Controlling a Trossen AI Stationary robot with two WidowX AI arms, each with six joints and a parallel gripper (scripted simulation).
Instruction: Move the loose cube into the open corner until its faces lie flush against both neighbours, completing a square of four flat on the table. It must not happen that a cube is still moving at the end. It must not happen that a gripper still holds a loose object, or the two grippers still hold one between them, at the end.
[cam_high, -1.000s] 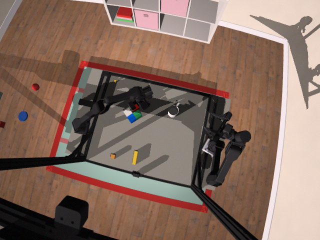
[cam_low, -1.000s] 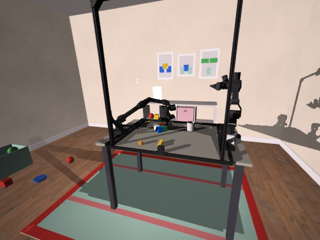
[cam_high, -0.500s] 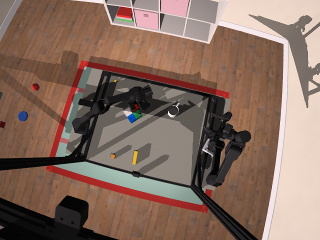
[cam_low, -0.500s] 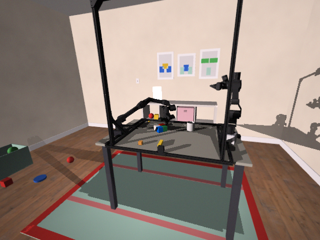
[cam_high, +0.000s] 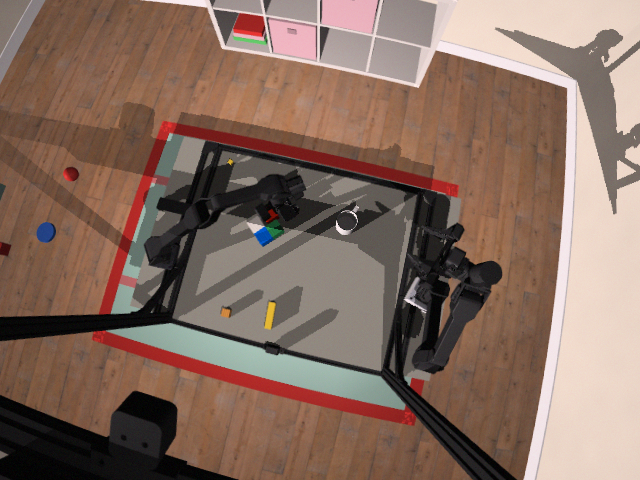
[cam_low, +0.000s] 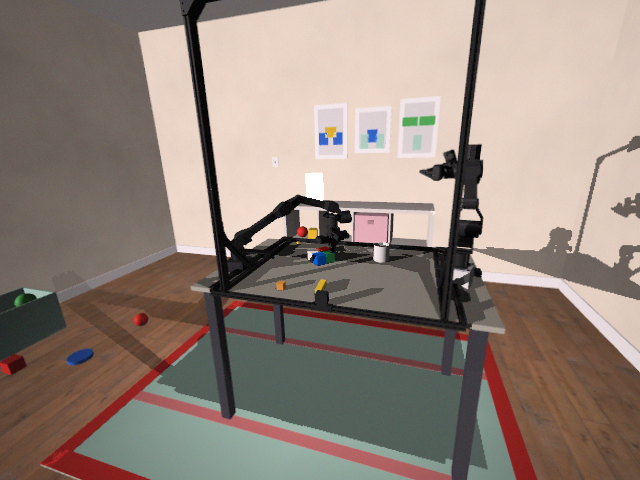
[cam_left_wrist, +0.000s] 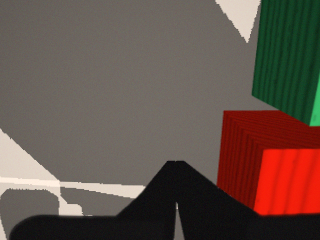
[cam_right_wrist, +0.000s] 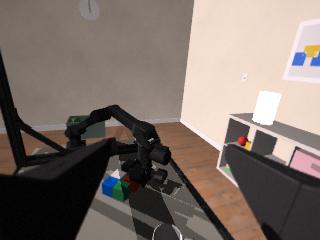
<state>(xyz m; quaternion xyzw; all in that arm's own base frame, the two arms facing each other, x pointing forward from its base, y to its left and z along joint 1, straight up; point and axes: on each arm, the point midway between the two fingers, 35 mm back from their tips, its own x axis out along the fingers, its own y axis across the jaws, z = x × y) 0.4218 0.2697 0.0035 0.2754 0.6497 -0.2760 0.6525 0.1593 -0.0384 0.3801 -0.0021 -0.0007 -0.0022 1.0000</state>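
The red cube is 40 mm behind my left hand, 40 mm to the left of it and 30 mm below it. Also, from my left hand: green cube: 90 mm behind, 10 mm to the left, 30 mm below; then blue cube: 130 mm behind, 50 mm to the left, 30 mm below; then white cube: 90 mm behind, 80 mm to the left, 30 mm below.
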